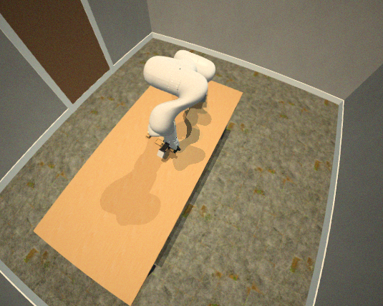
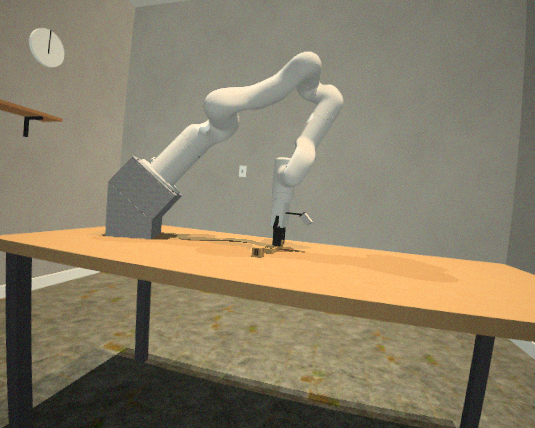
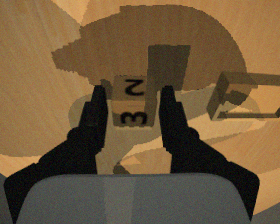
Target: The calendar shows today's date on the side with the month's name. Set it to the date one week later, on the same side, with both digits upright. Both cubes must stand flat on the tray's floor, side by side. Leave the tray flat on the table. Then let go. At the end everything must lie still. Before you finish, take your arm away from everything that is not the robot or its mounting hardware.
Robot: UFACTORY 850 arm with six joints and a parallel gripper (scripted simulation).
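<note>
Right now my hand is 20 mm past the wooden calendar tray, 110 mm to the left of it and 20 mm above it.
</note>
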